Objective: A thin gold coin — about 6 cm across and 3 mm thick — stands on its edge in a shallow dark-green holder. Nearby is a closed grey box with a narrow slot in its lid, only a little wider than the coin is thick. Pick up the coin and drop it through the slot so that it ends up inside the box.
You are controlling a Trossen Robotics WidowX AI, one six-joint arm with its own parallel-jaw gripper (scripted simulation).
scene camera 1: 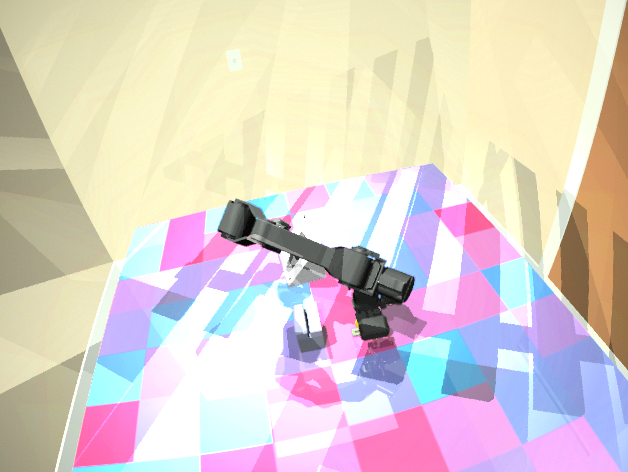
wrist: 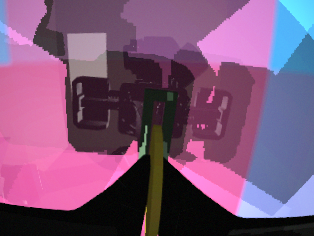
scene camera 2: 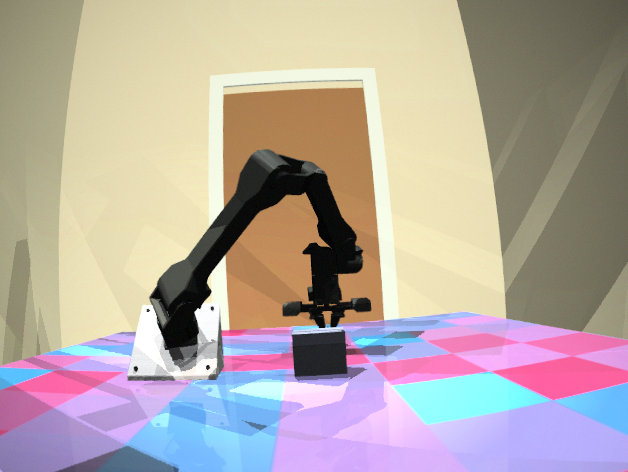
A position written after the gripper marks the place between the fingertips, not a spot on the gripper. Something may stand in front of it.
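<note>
The gripper (scene camera 1: pixel 366 326) holds a gold coin. The gripper is also visible in the wrist view (wrist: pixel 152 162).
</note>
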